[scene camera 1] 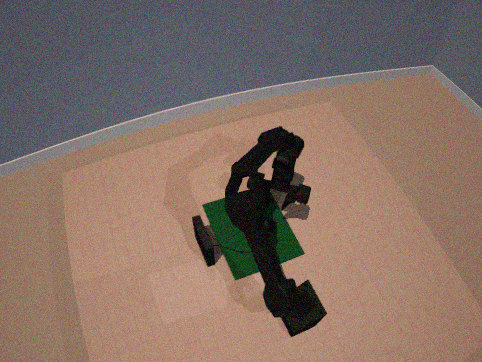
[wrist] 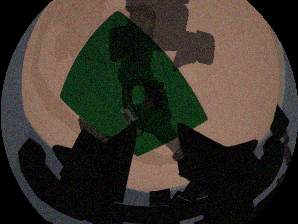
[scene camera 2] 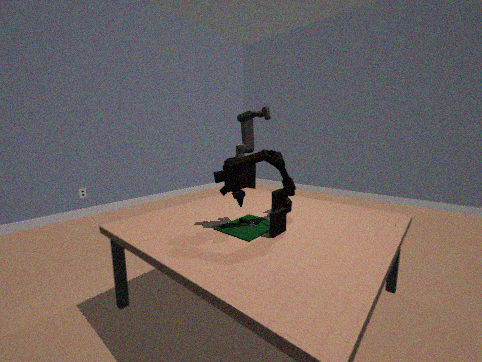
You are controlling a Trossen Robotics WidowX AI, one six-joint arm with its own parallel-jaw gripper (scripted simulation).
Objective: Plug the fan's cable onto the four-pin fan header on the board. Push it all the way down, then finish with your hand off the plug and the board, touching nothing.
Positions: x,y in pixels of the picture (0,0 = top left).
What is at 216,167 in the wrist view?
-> My gripper.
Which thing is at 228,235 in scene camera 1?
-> A green circuit board.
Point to a green circuit board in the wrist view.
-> At 119,54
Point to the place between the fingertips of my gripper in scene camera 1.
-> At 274,207
